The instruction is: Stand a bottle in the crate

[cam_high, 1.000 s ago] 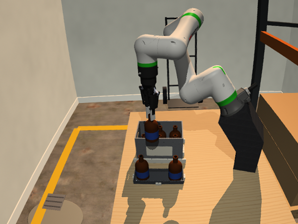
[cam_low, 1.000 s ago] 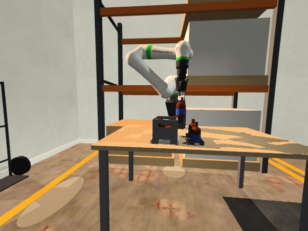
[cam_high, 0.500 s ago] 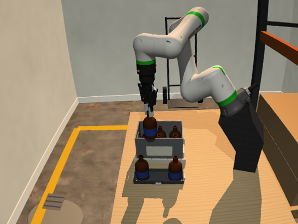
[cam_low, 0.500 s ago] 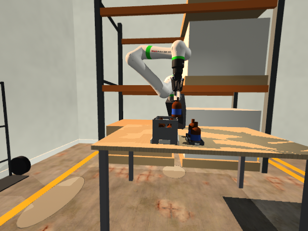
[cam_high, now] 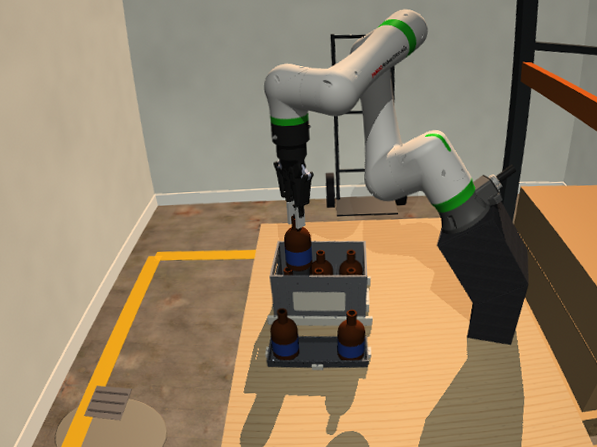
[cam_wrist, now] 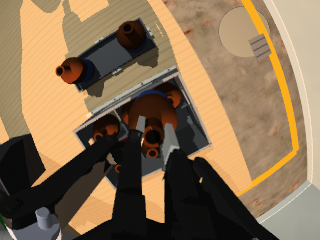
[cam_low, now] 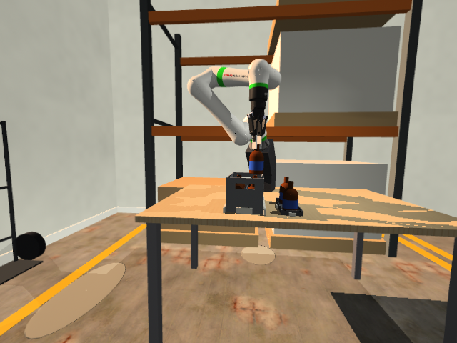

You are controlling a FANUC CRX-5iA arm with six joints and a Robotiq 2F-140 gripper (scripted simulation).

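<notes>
Now: hand 9 cm above the glass bottle. The rest, counted from my hand: tray: 2 cm behind, 18 cm to the left, 34 cm below; then grey crate: 7 cm behind, 4 cm to the right, 27 cm below.
</notes>
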